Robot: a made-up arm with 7 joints.
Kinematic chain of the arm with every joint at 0, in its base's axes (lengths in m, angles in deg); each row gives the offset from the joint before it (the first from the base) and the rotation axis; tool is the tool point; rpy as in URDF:
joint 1: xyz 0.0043 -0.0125 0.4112 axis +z
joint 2: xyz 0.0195 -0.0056 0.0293 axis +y
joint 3: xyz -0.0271 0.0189 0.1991 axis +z
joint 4: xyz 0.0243 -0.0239 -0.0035 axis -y
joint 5: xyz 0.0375 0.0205 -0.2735 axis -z
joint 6: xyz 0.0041 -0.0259 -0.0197 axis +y
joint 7: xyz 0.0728 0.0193 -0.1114 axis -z
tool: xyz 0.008 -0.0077 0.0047 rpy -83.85 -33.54 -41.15
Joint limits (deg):
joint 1: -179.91..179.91
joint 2: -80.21..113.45
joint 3: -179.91..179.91
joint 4: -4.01..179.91
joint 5: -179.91..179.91
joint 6: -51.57..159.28
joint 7: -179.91..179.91
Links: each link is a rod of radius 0.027 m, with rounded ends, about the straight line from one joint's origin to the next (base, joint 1, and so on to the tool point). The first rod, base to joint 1, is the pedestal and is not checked.
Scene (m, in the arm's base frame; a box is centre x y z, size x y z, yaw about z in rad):
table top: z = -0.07
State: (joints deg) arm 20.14 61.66 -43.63 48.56 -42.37 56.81 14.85
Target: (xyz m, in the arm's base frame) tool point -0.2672 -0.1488 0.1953
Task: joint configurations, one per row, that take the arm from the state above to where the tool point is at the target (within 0.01 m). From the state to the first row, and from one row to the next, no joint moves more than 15 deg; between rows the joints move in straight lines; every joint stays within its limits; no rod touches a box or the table.
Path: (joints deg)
1: 5.37 72.02 -43.93 51.29 -42.68 54.07 14.19
2: -9.40 82.38 -44.22 54.02 -42.98 51.33 13.54
3: -24.17 92.73 -44.52 56.74 -43.29 48.59 12.88
4: -38.95 103.09 -44.81 59.47 -43.59 45.84 12.23
5: -53.72 113.45 -45.11 62.20 -43.90 43.10 11.57

